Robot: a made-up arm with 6 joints.
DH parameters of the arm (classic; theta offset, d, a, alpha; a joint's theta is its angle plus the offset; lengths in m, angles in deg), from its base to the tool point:
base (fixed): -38.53 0 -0.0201 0
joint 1: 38.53 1.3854 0.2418 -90
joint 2: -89.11 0 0.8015 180
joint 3: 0.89 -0.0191 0.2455 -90
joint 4: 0 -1.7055 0.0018 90
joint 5: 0 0.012 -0.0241 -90
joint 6: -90 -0.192 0.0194 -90
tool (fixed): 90 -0.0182 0 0
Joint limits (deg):
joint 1: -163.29..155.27
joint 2: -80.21..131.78
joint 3: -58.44..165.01
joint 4: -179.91..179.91
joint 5: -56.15..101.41
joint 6: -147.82..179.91
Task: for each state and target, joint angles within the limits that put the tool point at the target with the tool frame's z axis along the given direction. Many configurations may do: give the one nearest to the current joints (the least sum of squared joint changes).
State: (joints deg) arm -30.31 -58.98 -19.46 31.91 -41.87 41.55
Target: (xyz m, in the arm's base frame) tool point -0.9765 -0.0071 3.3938 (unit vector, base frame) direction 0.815 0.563 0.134
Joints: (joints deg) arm -4.43 -77.37 19.30 54.77 -35.94 85.73
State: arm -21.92 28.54 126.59 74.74 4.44 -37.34
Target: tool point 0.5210 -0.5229 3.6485 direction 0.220 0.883 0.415
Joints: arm -36.97 59.59 147.22 88.24 -25.23 -20.26
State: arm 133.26 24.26 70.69 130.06 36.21 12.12
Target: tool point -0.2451 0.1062 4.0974 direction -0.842 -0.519 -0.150
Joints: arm 153.61 7.29 92.05 120.44 5.83 2.07
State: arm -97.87 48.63 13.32 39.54 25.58 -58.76
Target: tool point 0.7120 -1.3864 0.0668 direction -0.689 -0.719 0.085
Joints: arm -63.94 52.93 -24.59 19.62 25.01 -88.80
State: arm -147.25 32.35 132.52 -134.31 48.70 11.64
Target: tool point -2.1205 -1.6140 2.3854 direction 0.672 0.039 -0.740
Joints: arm -142.13 74.70 97.99 -163.31 67.54 -29.85
